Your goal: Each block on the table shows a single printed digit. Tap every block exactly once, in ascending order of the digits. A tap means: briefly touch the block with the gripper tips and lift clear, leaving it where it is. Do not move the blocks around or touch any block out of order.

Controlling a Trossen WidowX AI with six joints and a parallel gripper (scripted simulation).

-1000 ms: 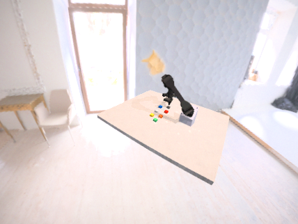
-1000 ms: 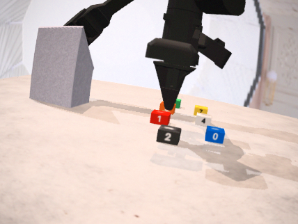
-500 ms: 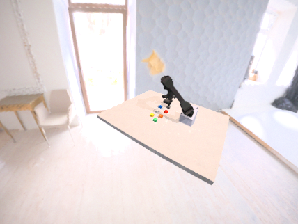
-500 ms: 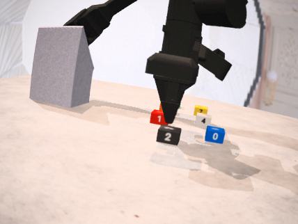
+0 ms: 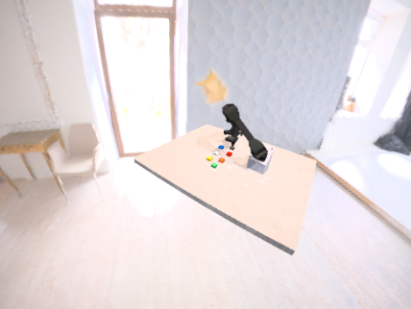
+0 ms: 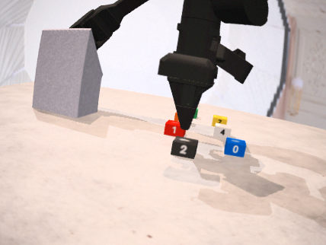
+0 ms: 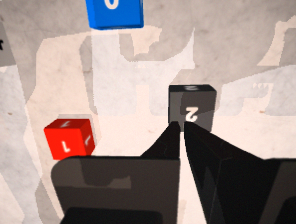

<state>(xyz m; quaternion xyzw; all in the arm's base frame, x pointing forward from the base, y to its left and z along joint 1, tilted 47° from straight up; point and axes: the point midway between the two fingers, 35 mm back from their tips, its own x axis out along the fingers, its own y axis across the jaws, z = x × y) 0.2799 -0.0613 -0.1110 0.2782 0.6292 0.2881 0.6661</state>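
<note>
The black 2 block is 1 cm ahead of my gripper tip, 1 cm to the right of it and 2 cm below it. Round my gripper tip: red 1 block 3 cm behind, 9 cm to the left, 2 cm below; then white 4 block 5 cm ahead, 15 cm to the left, 2 cm below; then blue 0 block 8 cm ahead, 4 cm to the left, 2 cm below.
</note>
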